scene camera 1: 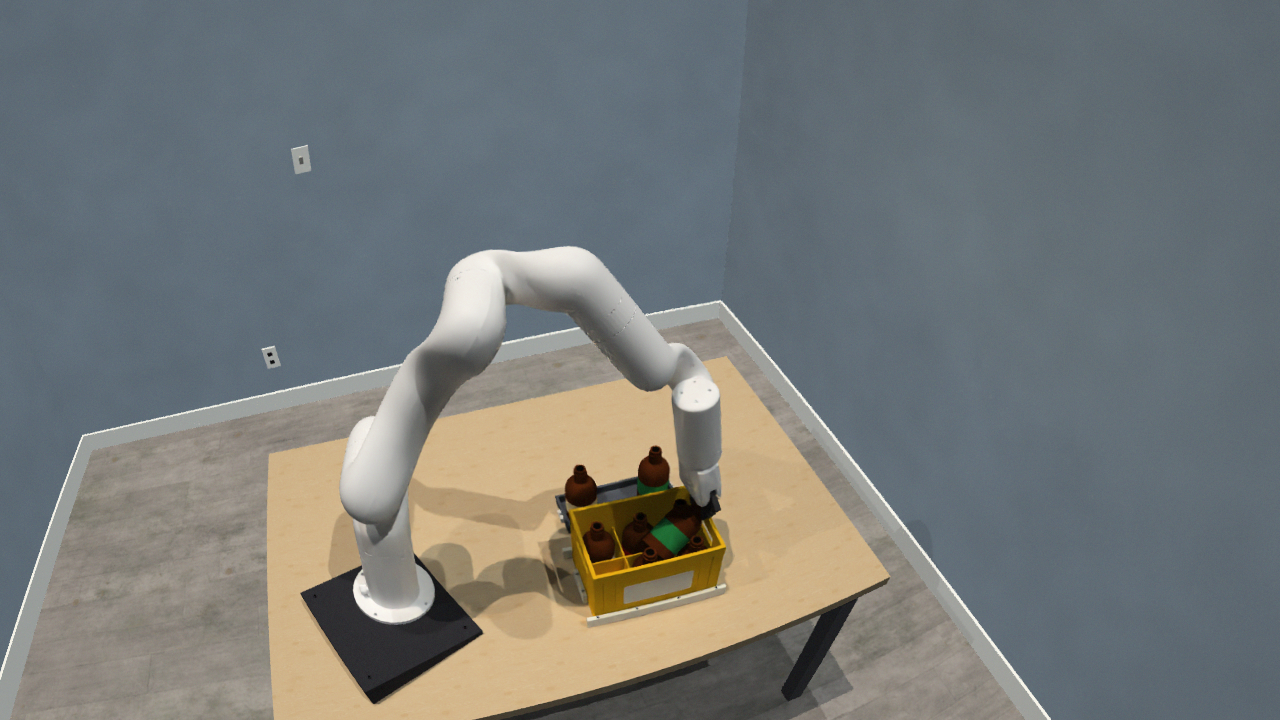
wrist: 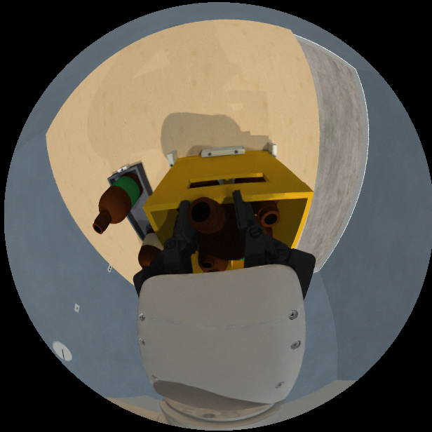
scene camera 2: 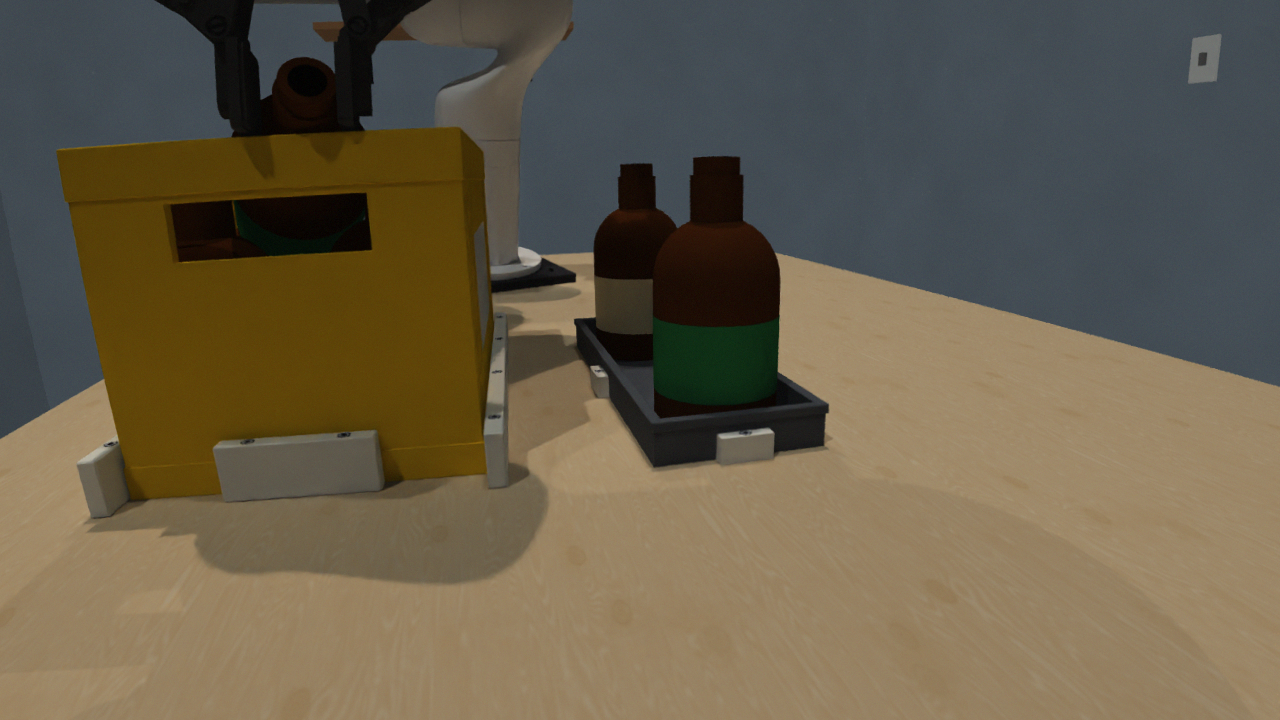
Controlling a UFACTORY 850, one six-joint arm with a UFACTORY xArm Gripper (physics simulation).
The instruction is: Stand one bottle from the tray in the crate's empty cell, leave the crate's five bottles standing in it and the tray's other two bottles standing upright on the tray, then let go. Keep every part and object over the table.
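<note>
A brown bottle with a green label point(scene camera 1: 669, 536) point(scene camera 2: 304, 111) point(wrist: 212, 227) lies tilted in the yellow crate point(scene camera 1: 608, 592) point(scene camera 2: 295, 331) point(wrist: 225, 167), neck up near one end wall. My gripper point(scene camera 1: 704, 510) point(scene camera 2: 298, 125) point(wrist: 213, 205) is partly closed around its shoulder, one finger on each side. Other brown bottles point(scene camera 1: 598, 542) point(wrist: 270, 215) show in the crate; their lower parts are hidden. A green-label bottle point(scene camera 1: 653, 470) point(scene camera 2: 716, 286) point(wrist: 116, 205) and a cream-label bottle point(scene camera 1: 580, 488) point(scene camera 2: 626, 250) point(wrist: 150, 250) stand upright on the dark tray point(scene camera 2: 796, 429) point(wrist: 140, 220).
White blocks point(scene camera 1: 656, 606) point(scene camera 2: 299, 465) point(wrist: 222, 151) stand against the crate's base. The tray lies alongside the crate's long wall. The arm's black base plate point(scene camera 1: 384, 658) is on the wooden table point(scene camera 1: 501, 447), whose edge runs beyond the crate.
</note>
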